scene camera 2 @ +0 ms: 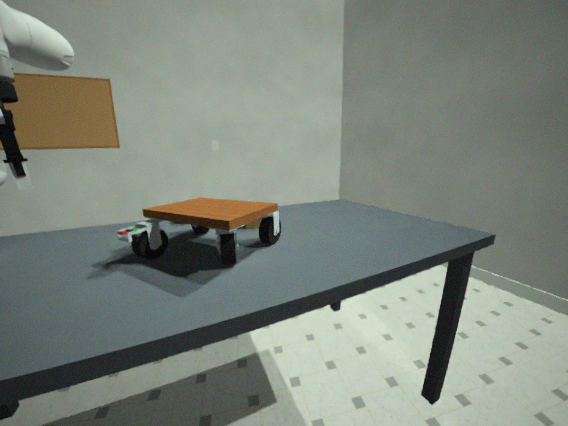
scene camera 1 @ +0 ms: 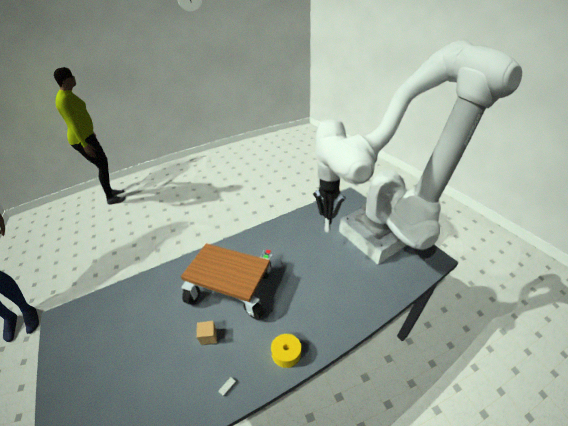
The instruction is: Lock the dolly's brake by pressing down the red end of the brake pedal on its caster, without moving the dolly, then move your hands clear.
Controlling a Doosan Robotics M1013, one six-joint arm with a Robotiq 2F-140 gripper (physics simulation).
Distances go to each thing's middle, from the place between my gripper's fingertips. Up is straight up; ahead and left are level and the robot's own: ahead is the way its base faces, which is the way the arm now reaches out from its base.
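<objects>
The dolly (scene camera 2: 148, 241) is 13 cm below my hand, 42 cm ahead of it and 4 cm to the right of it. The yellow cylinder (scene camera 1: 286, 349) is 31 cm to the left of my hand, 35 cm ahead of it and 16 cm below it. Going by their middles, the dolly is the nearest to my hand of the things named here.
</objects>
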